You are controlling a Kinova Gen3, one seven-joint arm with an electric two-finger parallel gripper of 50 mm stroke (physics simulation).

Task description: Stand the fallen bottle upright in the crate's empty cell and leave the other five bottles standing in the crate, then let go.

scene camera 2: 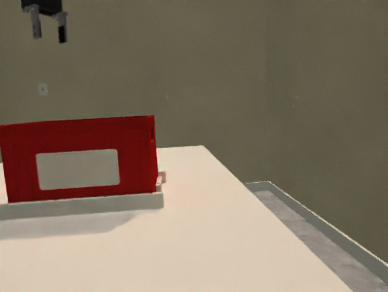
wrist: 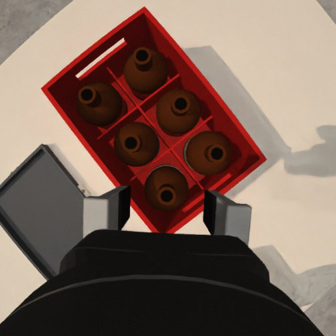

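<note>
The red crate stands on the table. In the wrist view every one of its cells holds a brown bottle, seen from above with its mouth up: two at the upper left, two in the middle, and two at the lower right end. No bottle lies outside the crate in the wrist view. The crate wall hides the bottles in the scene view. My gripper is open and empty, high above the crate, with the nearest bottle below it.
A grey tray lies beside the crate in the wrist view. A pale low edge runs along the crate's foot in the scene view. The white table ends at the right in the scene view, with a wall behind it.
</note>
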